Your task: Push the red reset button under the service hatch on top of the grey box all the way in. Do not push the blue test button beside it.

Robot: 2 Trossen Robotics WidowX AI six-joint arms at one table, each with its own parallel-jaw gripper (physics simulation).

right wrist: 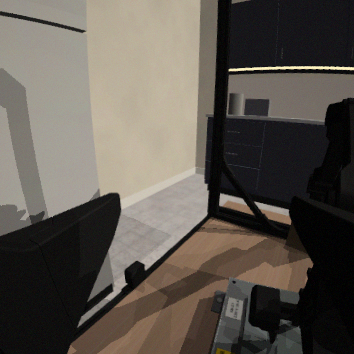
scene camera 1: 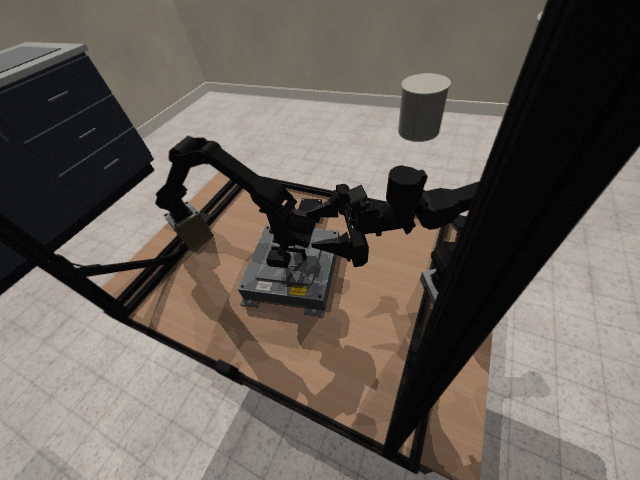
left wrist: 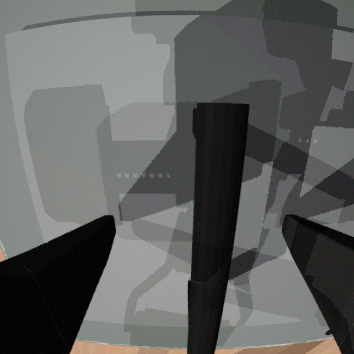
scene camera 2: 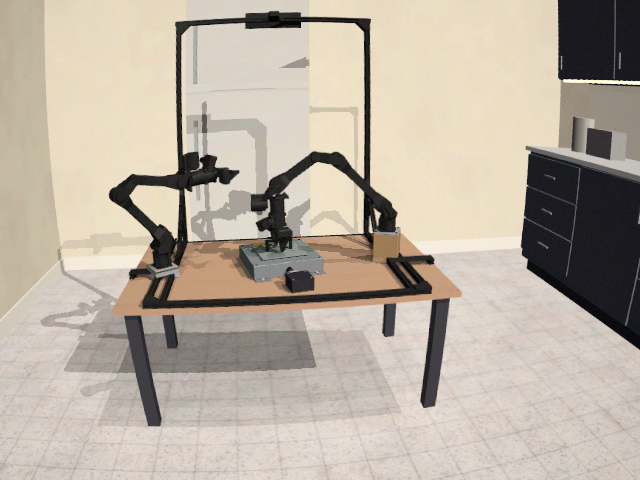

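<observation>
The grey box [scene camera 1: 281, 296] [scene camera 2: 262, 269] stands on the table. Its service hatch [left wrist: 65, 60] lies flat over the top, with a black bar handle [left wrist: 220, 175] standing up from it. The red and blue buttons do not show in any view. My left gripper [scene camera 2: 282, 248] [left wrist: 199, 223] is open and empty, pointing down low over the hatch, one finger on each side of the handle and apart from it in the left wrist view. My right gripper [scene camera 2: 236, 173] [right wrist: 206, 203] is open and empty, held high at the left of scene camera 2, pointing sideways.
A small black box [scene camera 1: 310, 203] [scene camera 2: 299, 282] sits beside the grey box. A yellow label [scene camera 1: 298, 290] and a white label [scene camera 1: 263, 285] are on the grey box. A black frame [scene camera 2: 367, 129] rises from the wooden table [scene camera 2: 217, 286]. The right gripper overlaps the left arm in scene camera 1.
</observation>
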